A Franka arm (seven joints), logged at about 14 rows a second.
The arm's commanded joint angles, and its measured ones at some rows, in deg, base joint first. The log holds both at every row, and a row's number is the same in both.
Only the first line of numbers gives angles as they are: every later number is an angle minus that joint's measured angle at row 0.
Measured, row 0: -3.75, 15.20, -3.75, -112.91, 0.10, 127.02, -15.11
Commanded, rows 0 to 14: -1.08, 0.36, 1.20, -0.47, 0.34, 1.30, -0.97; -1.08, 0.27, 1.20, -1.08, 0.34, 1.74, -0.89; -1.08, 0.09, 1.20, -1.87, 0.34, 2.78, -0.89; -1.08, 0.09, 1.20, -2.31, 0.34, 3.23, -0.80; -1.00, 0.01, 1.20, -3.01, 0.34, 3.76, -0.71; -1.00, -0.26, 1.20, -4.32, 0.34, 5.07, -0.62; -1.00, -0.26, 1.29, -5.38, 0.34, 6.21, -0.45; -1.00, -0.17, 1.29, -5.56, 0.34, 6.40, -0.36; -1.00, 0.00, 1.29, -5.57, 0.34, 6.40, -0.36; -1.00, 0.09, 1.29, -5.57, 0.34, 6.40, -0.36; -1.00, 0.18, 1.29, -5.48, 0.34, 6.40, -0.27; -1.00, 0.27, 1.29, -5.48, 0.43, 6.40, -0.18; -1.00, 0.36, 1.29, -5.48, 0.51, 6.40, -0.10; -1.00, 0.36, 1.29, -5.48, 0.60, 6.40, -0.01; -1.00, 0.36, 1.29, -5.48, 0.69, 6.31, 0.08
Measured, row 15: 0.01, 1.08, 0.31, -3.97, 0.01, 5.35, 0.02
